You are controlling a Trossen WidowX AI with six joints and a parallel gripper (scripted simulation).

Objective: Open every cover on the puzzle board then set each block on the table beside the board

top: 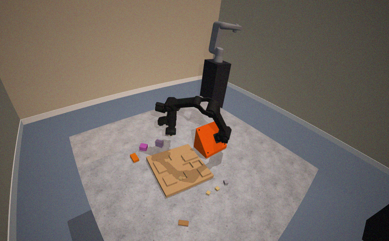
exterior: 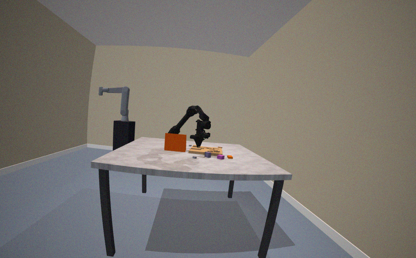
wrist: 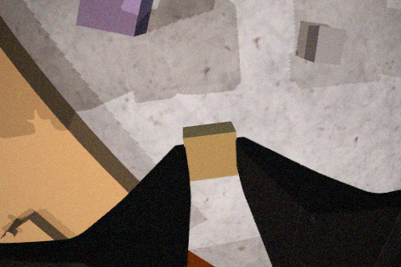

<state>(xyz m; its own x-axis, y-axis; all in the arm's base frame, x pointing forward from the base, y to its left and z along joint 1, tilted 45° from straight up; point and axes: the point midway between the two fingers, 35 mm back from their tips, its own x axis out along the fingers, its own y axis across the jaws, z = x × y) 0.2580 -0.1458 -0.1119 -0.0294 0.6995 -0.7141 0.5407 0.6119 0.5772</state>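
Right now the tan puzzle board is 80 mm ahead of my gripper tip, 240 mm to the left of it and 50 mm below it. Round my gripper tip: magenta block (190 mm ahead, 30 mm to the right, 60 mm below); then purple block (80 mm ahead, 10 mm to the right, 50 mm below); then orange block (270 mm ahead, 20 mm to the left, 70 mm below).
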